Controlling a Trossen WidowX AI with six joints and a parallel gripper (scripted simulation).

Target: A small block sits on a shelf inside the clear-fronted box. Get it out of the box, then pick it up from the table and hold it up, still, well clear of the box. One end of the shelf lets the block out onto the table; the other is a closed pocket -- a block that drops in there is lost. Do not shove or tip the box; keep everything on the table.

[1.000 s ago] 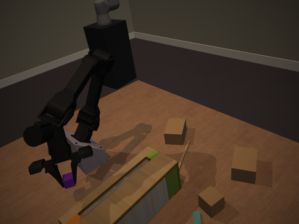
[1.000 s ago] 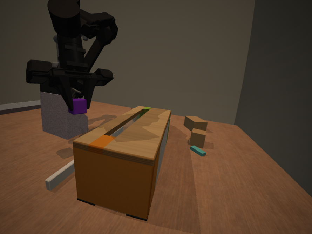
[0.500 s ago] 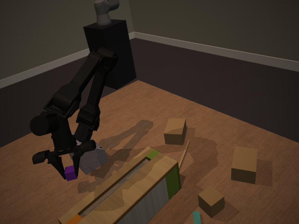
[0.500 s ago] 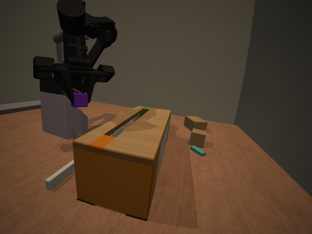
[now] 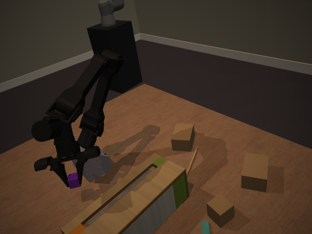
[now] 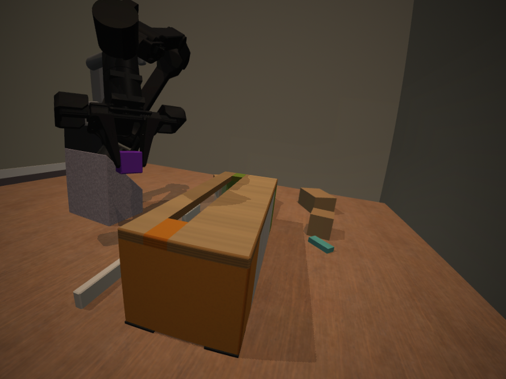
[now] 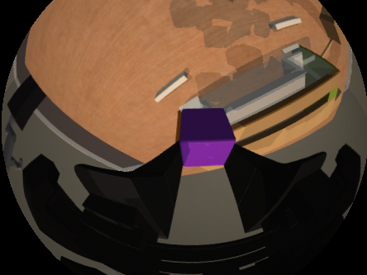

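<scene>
Right now the purple block is 10 mm to the left of my gripper tip and 10 mm behind it. The rest, counted from my gripper tip: thin stick 420 mm to the left, 170 mm below, 130 mm ahead; teal strip 340 mm ahead, 190 mm to the left, 170 mm below; wooden-topped box 110 mm below, 100 mm ahead, 90 mm to the left.
</scene>
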